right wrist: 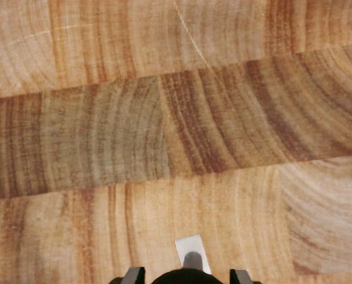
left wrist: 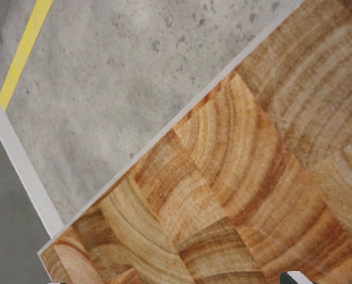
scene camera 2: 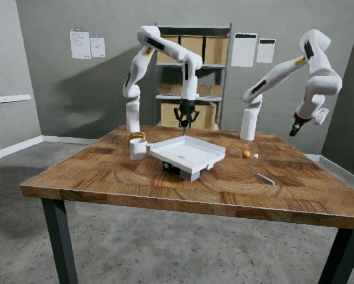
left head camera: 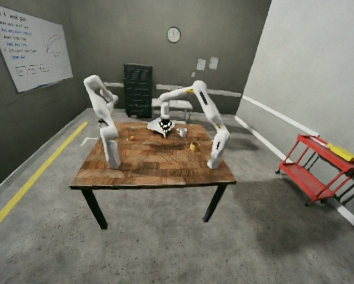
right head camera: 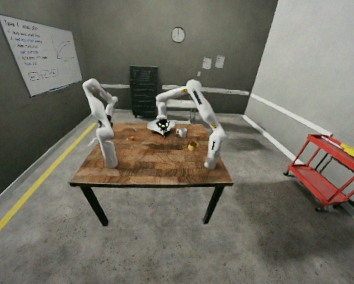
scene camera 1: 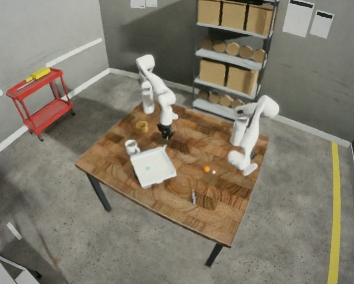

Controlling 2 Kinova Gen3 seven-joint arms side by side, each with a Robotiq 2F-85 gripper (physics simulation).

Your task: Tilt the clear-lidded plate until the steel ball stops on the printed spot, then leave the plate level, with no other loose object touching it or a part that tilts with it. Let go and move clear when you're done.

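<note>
The square white plate (scene camera 1: 153,174) (scene camera 2: 202,155) sits on a dark and grey base; its exact tilt is hard to tell. The green printed spot (scene camera 1: 148,168) (scene camera 2: 181,157) shows on it. I cannot make out the steel ball or clear lid. A thin rod (scene camera 2: 184,133) with a black knob (scene camera 2: 185,124) (right wrist: 187,277) rises at the plate's far corner in scene camera 2. My right gripper (scene camera 1: 166,134) (scene camera 2: 185,121) has its fingers at both sides of this knob and looks shut on it. My left gripper (scene camera 2: 293,132) is open and empty, high and well away from the plate.
A white mug (scene camera 1: 131,146) (scene camera 2: 138,149) stands close by the plate's corner; whether they touch is unclear. A yellow ring-shaped object (scene camera 1: 142,126) (left head camera: 194,146), an orange ball (scene camera 1: 206,169) (scene camera 2: 245,154), a small white ball (scene camera 1: 214,172) (scene camera 2: 256,156) and a grey tool (scene camera 1: 194,196) (scene camera 2: 266,178) lie on the table.
</note>
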